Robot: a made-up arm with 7 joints. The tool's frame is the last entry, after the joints.
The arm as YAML. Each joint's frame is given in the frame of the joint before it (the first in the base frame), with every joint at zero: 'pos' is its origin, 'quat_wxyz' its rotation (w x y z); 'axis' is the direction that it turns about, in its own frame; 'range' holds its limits. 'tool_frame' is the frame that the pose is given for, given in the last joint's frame.
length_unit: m
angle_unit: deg
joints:
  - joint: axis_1
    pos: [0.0, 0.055, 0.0]
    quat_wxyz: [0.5, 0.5, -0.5, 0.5]
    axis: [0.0, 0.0, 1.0]
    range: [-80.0, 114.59]
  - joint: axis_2
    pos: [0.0, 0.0, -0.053]
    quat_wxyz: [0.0, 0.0, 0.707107, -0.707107]
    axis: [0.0, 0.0, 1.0]
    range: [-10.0, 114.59]
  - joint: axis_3
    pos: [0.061, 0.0, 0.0]
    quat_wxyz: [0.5, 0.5, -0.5, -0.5]
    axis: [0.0, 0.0, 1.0]
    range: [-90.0, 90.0]
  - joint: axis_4
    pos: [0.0, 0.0, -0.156]
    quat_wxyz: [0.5, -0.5, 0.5, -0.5]
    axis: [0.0, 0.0, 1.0]
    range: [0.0, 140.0]
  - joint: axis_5
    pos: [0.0, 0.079, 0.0]
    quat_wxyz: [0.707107, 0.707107, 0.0, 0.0]
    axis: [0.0, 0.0, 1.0]
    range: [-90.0, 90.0]
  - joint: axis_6
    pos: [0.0, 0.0, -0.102]
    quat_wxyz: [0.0, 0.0, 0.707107, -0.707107]
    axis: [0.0, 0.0, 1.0]
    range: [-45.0, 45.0]
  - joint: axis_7
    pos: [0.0, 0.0, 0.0]
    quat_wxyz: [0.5, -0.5, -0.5, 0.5]
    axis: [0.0, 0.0, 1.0]
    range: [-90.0, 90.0]
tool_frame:
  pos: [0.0, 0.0, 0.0]
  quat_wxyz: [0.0, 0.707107, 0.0, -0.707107]
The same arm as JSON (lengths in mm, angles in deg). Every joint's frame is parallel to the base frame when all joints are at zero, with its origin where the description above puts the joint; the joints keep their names.
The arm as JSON. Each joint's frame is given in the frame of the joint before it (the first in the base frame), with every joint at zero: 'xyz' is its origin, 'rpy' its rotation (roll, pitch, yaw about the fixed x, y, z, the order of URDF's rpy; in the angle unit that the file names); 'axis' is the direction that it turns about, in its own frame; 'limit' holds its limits. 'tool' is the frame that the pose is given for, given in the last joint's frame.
{"units": {"length": "mm", "angle": "deg"}, "joints": [
  {"name": "axis_1", "type": "revolute", "origin": {"xyz": [0.0, 55.0, 0.0], "rpy": [0.0, 0.0, 0.0]}, "axis": "-y", "limit": {"lower": -80.0, "upper": 114.59}},
  {"name": "axis_2", "type": "revolute", "origin": {"xyz": [0.0, 53.0, 0.0], "rpy": [0.0, 0.0, 0.0]}, "axis": "+x", "limit": {"lower": -10.0, "upper": 114.59}},
  {"name": "axis_3", "type": "revolute", "origin": {"xyz": [0.0, 0.0, -61.0], "rpy": [0.0, 0.0, 0.0]}, "axis": "+z", "limit": {"lower": -90.0, "upper": 90.0}},
  {"name": "axis_4", "type": "revolute", "origin": {"xyz": [0.0, 0.0, -156.0], "rpy": [0.0, 0.0, 0.0]}, "axis": "-y", "limit": {"lower": 0.0, "upper": 140.0}},
  {"name": "axis_5", "type": "revolute", "origin": {"xyz": [0.0, 0.0, -79.0], "rpy": [0.0, 0.0, 0.0]}, "axis": "+z", "limit": {"lower": -90.0, "upper": 90.0}},
  {"name": "axis_6", "type": "revolute", "origin": {"xyz": [0.0, 0.0, -102.0], "rpy": [0.0, 0.0, 0.0]}, "axis": "+y", "limit": {"lower": -45.0, "upper": 45.0}},
  {"name": "axis_7", "type": "revolute", "origin": {"xyz": [0.0, 0.0, 0.0], "rpy": [0.0, 0.0, 0.0]}, "axis": "-x", "limit": {"lower": -90.0, "upper": 90.0}}
], "tool": {"origin": {"xyz": [0.0, 0.0, 0.0], "rpy": [0.0, 0.0, 0.0]}}}

